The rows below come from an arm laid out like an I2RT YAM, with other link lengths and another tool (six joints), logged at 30 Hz.
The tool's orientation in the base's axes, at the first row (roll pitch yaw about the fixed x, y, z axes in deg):
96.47 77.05 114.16
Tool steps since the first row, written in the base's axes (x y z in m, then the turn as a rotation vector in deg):
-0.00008 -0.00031 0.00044 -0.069 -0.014 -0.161
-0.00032 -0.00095 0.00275 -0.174 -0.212 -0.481
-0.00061 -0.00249 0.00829 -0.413 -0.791 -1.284
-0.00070 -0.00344 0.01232 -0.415 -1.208 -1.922
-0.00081 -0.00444 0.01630 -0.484 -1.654 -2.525
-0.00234 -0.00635 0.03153 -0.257 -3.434 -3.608
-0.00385 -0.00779 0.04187 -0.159 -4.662 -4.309
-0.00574 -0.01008 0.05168 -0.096 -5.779 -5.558
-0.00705 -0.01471 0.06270 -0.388 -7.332 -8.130
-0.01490 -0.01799 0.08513 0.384 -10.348 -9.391
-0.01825 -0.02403 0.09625 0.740 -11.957 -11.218
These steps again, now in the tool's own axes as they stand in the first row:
-0.00048 -0.00017 -0.00018 0.160 -0.029 -0.066
-0.00284 -0.00018 -0.00067 0.441 -0.253 -0.218
-0.00853 -0.00029 -0.00155 1.127 -0.900 -0.603
-0.01265 -0.00025 -0.00203 1.664 -1.429 -0.717
-0.01672 -0.00026 -0.00254 2.167 -1.958 -0.904
-0.03181 0.00180 -0.00497 2.838 -3.920 -1.206
-0.04204 0.00321 -0.00711 3.261 -5.247 -1.471
-0.05190 0.00382 -0.00986 4.244 -6.582 -1.722
-0.06347 0.00236 -0.01280 6.460 -8.513 -2.411
-0.08528 0.00661 -0.02184 7.001 -11.824 -2.569
-0.09704 0.00445 -0.02716 8.420 -13.831 -2.677

